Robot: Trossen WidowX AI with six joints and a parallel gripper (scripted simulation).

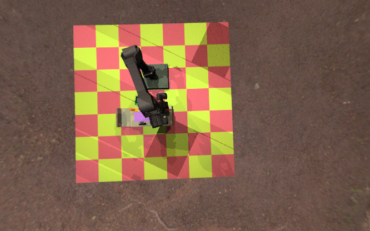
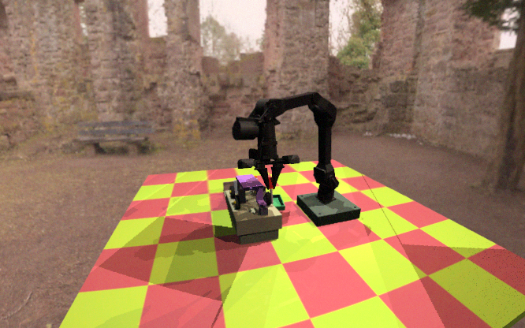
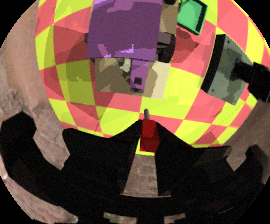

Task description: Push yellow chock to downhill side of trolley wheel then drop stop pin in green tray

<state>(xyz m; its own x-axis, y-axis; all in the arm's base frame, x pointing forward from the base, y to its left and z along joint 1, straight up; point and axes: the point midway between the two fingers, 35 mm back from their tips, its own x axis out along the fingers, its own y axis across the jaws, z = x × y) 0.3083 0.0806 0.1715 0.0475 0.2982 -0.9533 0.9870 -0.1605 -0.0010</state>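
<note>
Right now my gripper tip is 13 cm past the green tray, 21 cm to the left of it and 19 cm above it. From my gripper tip the other things lie so: red-headed stop pin (right at my gripper tip); then trolley (2 cm ahead, 15 cm to the right, 7 cm below); then yellow chock (6 cm behind, 25 cm to the right, 10 cm below).
</note>
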